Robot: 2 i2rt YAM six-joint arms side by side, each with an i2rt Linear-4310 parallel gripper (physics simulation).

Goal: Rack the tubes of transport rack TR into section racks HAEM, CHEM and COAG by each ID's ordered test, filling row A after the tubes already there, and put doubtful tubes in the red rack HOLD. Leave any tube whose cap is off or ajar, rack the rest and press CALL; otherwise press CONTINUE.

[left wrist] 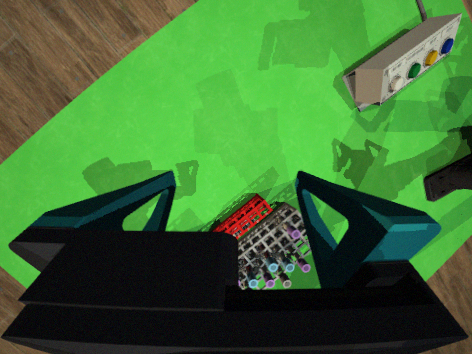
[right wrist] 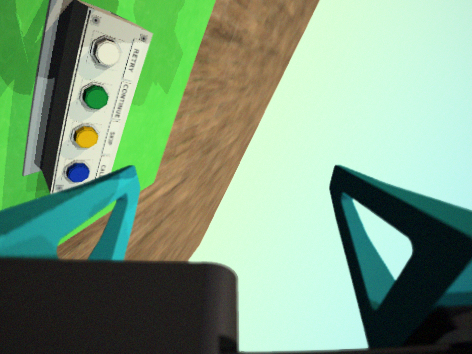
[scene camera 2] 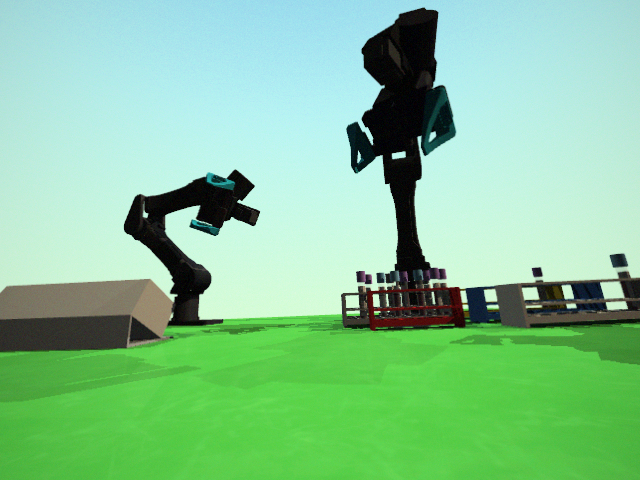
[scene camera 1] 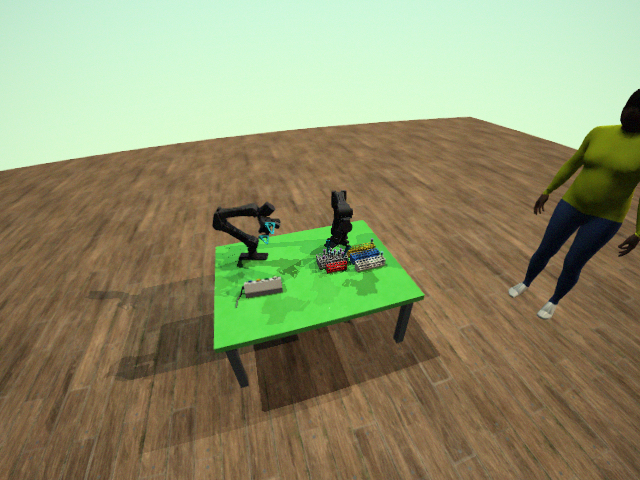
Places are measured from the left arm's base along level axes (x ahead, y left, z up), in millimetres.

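Pixels of known places: left gripper, between the fingertips: (left wrist: pixel 235 177) (scene camera 2: pixel 385 161) (scene camera 1: pixel 335 255); right gripper, between the fingertips: (right wrist: pixel 234 176) (scene camera 2: pixel 202 204) (scene camera 1: pixel 269 239); right arm's base, origin of its link: (left wrist: pixel 452 175) (scene camera 2: pixel 185 324) (scene camera 1: pixel 253 256).
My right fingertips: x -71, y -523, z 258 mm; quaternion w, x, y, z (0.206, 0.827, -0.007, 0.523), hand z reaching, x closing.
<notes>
For each thing: its top centre in the pictures, then the offset to it from my right fingertips. "spot": a spot on its surface instead.
- grey transport rack, a spot on its surface: (scene camera 2: pixel 343 312) spot: dy +225, dx +184, dz -234 mm
- purple-topped tube, centre of its top: (left wrist: pixel 296 234) dy +253, dx +205, dz -164 mm
- light-blue-topped tube, centre of its top: (left wrist: pixel 273 267) (scene camera 2: pixel 393 270) dy +319, dx +220, dz -164 mm
- button box, centre of its top: (right wrist: pixel 116 123) (scene camera 2: pixel 88 283) (left wrist: pixel 429 48) (scene camera 1: pixel 262 279) dy -150, dx +88, dz -174 mm
- blue button, centre of its top: (right wrist: pixel 84 176) (left wrist: pixel 452 43) dy -201, dx +28, dz -183 mm
The grey transport rack (scene camera 2: pixel 343 312) holds several upright tubes with purple and blue tops, including a purple-topped tube (left wrist: pixel 295 233) and a light-blue-topped tube (left wrist: pixel 272 265). Their IDs and cap seating are too small to read. The red rack HOLD (scene camera 1: pixel 336 266) (scene camera 2: pixel 413 321) (left wrist: pixel 257 200) stands beside it. White (scene camera 1: pixel 370 264) (scene camera 2: pixel 509 304), blue (scene camera 1: pixel 364 255) (scene camera 2: pixel 475 303) and yellow (scene camera 1: pixel 361 248) racks stand at the right; their labels are unreadable. My left gripper (scene camera 2: pixel 391 162) (left wrist: pixel 235 177) is open and empty above the transport rack. My right gripper (scene camera 2: pixel 210 205) (right wrist: pixel 234 176) is open and empty, raised at the left.
The button box (scene camera 1: pixel 262 286) (scene camera 2: pixel 77 304) (left wrist: pixel 370 82) stands at the table's left in scene camera 1. Its green CONTINUE button (right wrist: pixel 95 97) and blue button (right wrist: pixel 78 172) show; a finger partly covers the blue one's label. A person (scene camera 1: pixel 599 175) stands beyond the table's right side.
</notes>
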